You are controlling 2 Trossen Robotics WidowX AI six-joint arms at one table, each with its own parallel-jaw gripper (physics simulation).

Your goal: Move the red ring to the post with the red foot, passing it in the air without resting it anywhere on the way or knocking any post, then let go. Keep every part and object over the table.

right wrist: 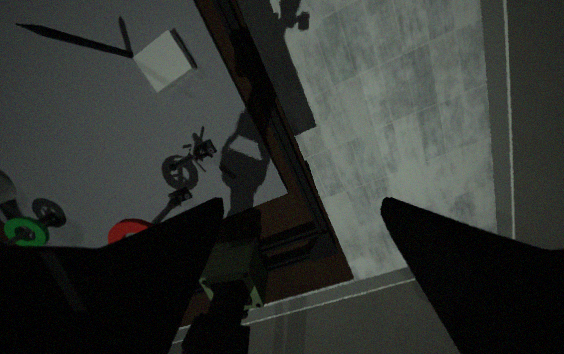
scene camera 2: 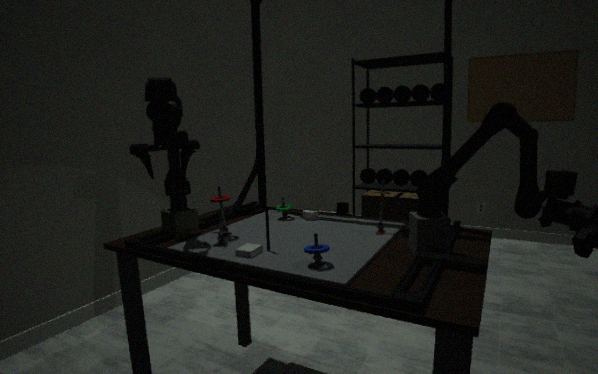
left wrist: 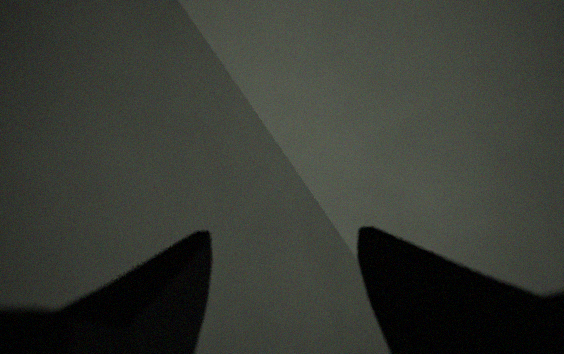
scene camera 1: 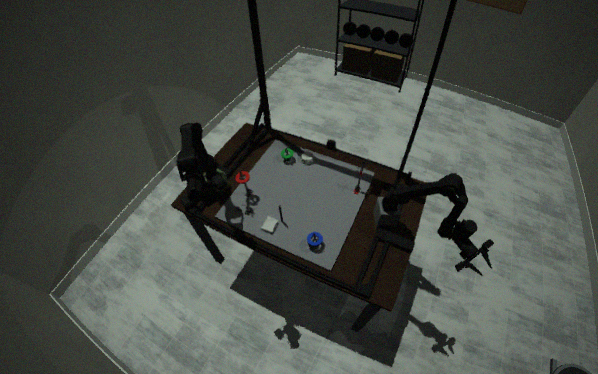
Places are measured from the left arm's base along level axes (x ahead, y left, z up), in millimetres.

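Pixels of known places: left gripper, between the fingertips: (left wrist: 285, 243) (scene camera 1: 487, 272); right gripper, between the fingertips: (right wrist: 302, 205) (scene camera 2: 168, 176); left arm's base, origin of its link: (scene camera 2: 429, 214) (scene camera 1: 389, 205); right arm's base, origin of its link: (right wrist: 231, 293) (scene camera 2: 179, 209) (scene camera 1: 212, 175).
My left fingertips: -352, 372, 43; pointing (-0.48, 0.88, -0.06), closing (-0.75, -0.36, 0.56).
For each thing: its top centre in the pictures, then the offset to it from my left fingertips, as dx, dy, dz. "pt": a spot on its surface instead.
- red ring, centre of its top: (right wrist: 133, 245) (scene camera 2: 220, 196) (scene camera 1: 242, 176) +1043, -523, -6
- post with the red foot, a spot on its surface: (scene camera 2: 380, 232) (scene camera 1: 356, 192) pt +477, -522, -143
- green ring, centre of its top: (right wrist: 22, 235) (scene camera 2: 283, 205) (scene camera 1: 287, 152) +842, -770, -95
- blue ring, centre of its top: (scene camera 2: 316, 246) (scene camera 1: 314, 238) +700, -237, -95
- white block, centre of its top: (right wrist: 162, 62) (scene camera 2: 249, 247) (scene camera 1: 269, 224) +909, -332, -129
- thin dark rod, centre of its top: (scene camera 2: 266, 207) +854, -359, -9
- small white object, centre of its top: (scene camera 2: 310, 210) (scene camera 1: 307, 155) +730, -760, -114
The red ring (scene camera 1: 238, 178) (scene camera 2: 214, 199) (right wrist: 122, 231) sits high around a tall dark post at the mat's left side. The post with the red foot (scene camera 1: 356, 191) (scene camera 2: 380, 232) stands upright near the mat's right edge; no ring shows on it. My right gripper (scene camera 2: 167, 176) (right wrist: 302, 205) is open and empty, high near its own arm's base, left of the red ring and apart from it. In scene camera 1 its fingers are lost in the dark arm. My left gripper (scene camera 1: 487, 271) (left wrist: 285, 243) is part open and empty, out beyond the table's right side, far from both posts.
A green ring (scene camera 1: 283, 155) (scene camera 2: 279, 207) at the back and a blue ring (scene camera 1: 309, 241) (scene camera 2: 309, 249) at the front sit on short posts. A white block (scene camera 1: 269, 224) (scene camera 2: 249, 250) (right wrist: 164, 61) lies beside a thin dark rod (scene camera 2: 268, 232). A small white object (scene camera 1: 307, 158) (scene camera 2: 310, 215) is near the green ring.
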